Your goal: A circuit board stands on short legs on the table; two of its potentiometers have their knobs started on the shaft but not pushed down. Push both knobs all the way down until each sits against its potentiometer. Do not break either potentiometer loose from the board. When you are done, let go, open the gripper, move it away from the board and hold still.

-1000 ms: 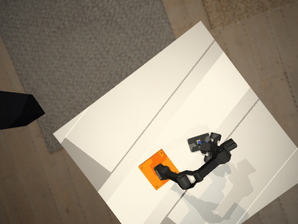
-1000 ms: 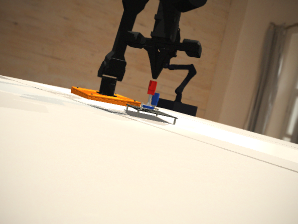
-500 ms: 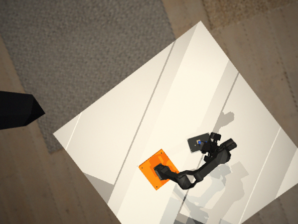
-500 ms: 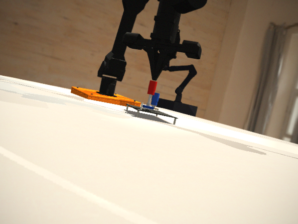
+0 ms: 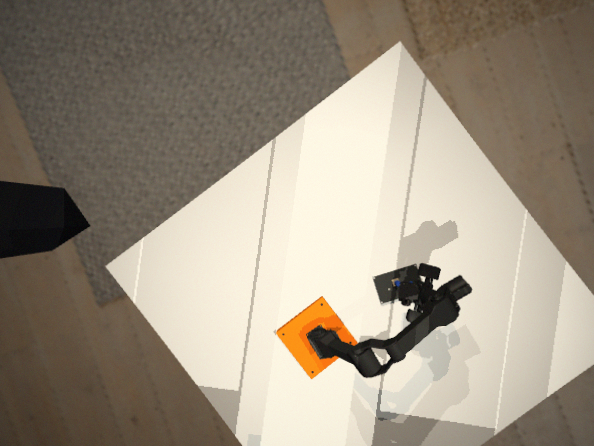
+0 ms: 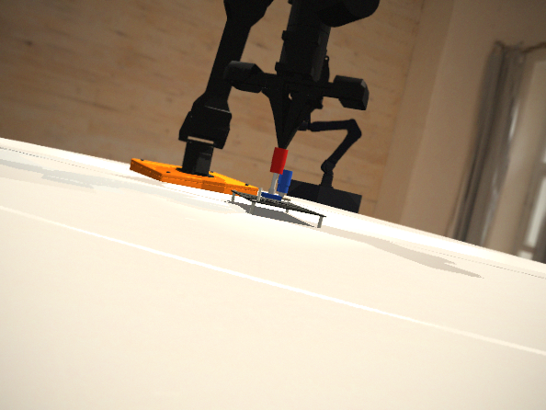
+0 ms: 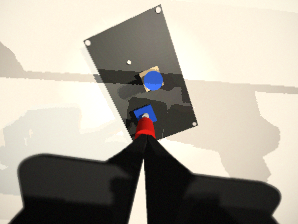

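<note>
The red knob lies 2 cm below my gripper tip. Also, from my gripper tip: blue knob 3 cm behind, 4 cm to the left, 4 cm below.
</note>
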